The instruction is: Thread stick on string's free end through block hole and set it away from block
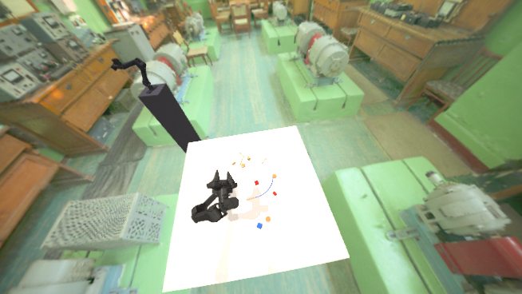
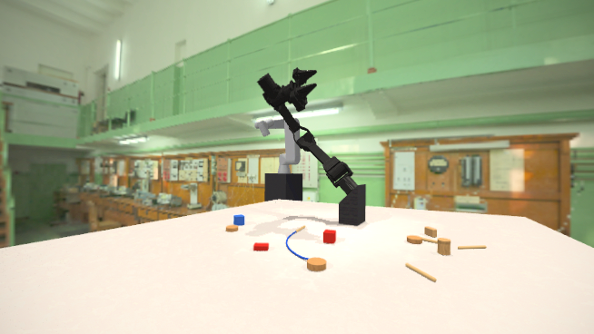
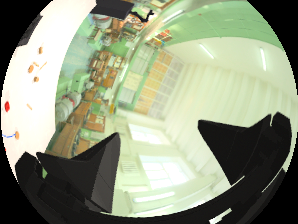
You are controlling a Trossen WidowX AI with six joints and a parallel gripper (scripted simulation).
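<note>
Now: gripper tip 530 mm above the red cube, 150 mm short of it and 140 mm to the right of it. From my gripper tip the other things lie so: thin wooden stick: 540 mm below, 110 mm ahead; then flat red piece: 540 mm below, 310 mm ahead, 30 mm to the left; then blue cube: 530 mm below, 220 mm to the right, 170 mm ahead.
</note>
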